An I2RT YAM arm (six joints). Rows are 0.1 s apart.
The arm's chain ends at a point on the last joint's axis. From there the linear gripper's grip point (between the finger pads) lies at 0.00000 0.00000 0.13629 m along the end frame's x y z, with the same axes.
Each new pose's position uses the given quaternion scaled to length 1; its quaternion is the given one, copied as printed.
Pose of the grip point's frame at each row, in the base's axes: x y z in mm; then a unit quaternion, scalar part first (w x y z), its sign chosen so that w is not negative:
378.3 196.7 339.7 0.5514 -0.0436 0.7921 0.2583
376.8 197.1 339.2 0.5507 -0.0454 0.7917 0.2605
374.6 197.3 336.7 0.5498 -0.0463 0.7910 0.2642
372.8 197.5 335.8 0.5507 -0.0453 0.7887 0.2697
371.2 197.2 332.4 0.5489 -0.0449 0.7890 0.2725
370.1 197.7 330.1 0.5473 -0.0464 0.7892 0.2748
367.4 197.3 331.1 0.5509 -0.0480 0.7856 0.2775
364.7 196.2 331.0 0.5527 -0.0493 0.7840 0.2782
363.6 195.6 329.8 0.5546 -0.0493 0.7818 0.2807
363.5 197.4 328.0 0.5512 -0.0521 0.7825 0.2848
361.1 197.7 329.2 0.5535 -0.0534 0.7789 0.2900
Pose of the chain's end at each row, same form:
262.3 134.4 374.9 0.5514 -0.0436 0.7921 0.2583
261.2 134.1 374.3 0.5507 -0.0454 0.7917 0.2605
259.4 133.4 371.6 0.5498 -0.0463 0.7910 0.2642
257.8 132.7 369.6 0.5507 -0.0453 0.7887 0.2697
256.5 131.9 366.3 0.5489 -0.0449 0.7890 0.2725
255.8 131.7 364.2 0.5473 -0.0464 0.7892 0.2748
253.1 130.7 363.7 0.5509 -0.0480 0.7856 0.2775
250.3 129.3 362.9 0.5527 -0.0493 0.7840 0.2782
249.2 128.3 360.8 0.5546 -0.0493 0.7818 0.2807
250.0 128.8 359.4 0.5512 -0.0521 0.7825 0.2848
247.8 128.1 359.1 0.5535 -0.0534 0.7789 0.2900

